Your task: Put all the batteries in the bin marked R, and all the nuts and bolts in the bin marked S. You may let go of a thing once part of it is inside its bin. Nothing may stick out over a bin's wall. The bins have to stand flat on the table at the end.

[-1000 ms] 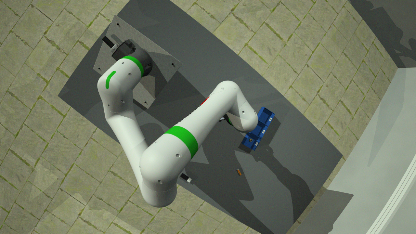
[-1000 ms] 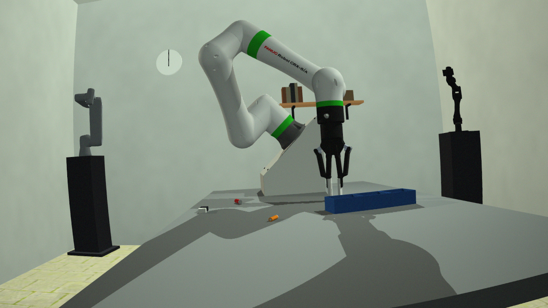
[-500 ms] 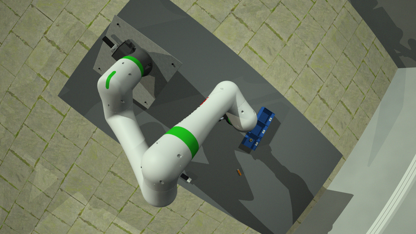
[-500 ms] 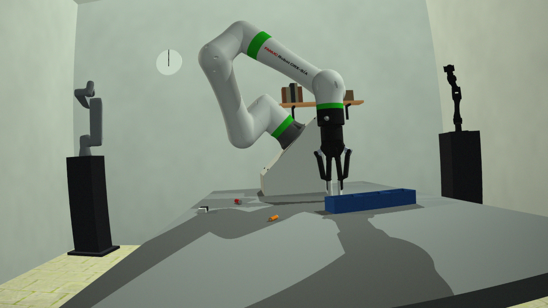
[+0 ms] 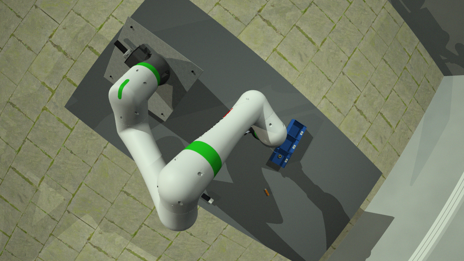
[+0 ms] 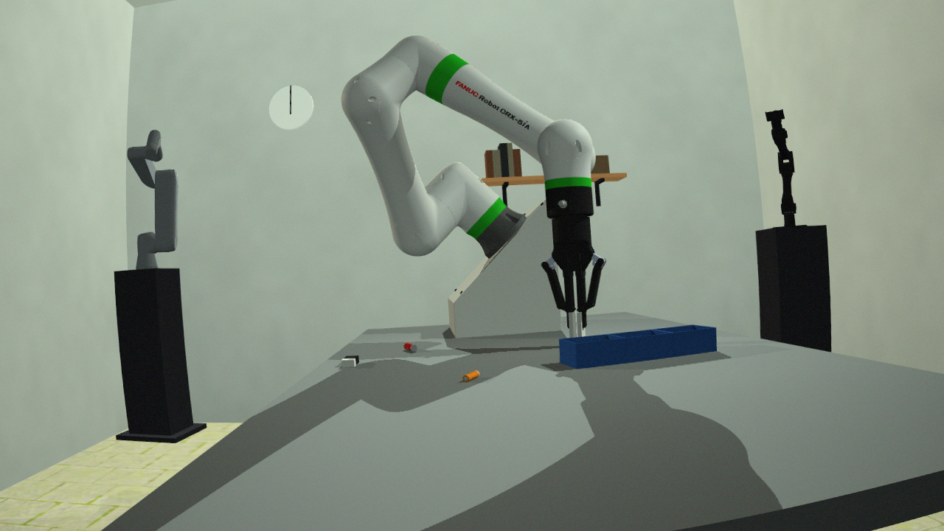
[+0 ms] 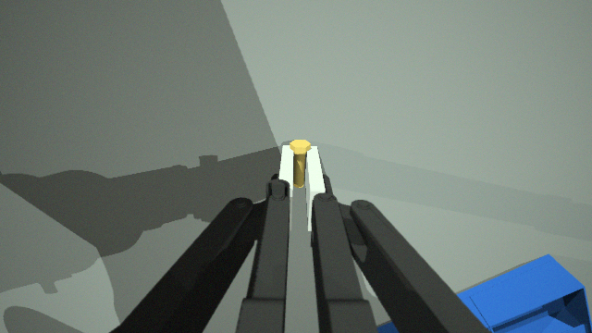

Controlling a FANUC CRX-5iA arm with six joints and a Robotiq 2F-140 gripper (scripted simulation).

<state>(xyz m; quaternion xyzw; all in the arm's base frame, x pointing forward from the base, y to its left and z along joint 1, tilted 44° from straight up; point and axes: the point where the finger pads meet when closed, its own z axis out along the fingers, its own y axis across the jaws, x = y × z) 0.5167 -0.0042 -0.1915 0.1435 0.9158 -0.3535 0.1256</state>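
The brass nut is 260 mm ahead of my hand and 20 mm below it. Also, from my hand: red battery 340 mm to the right, 80 mm behind, 30 mm below; yellow bolt 30 mm below, 10 mm behind; blue three-compartment bin 240 mm ahead, 80 mm to the left, 10 mm below.
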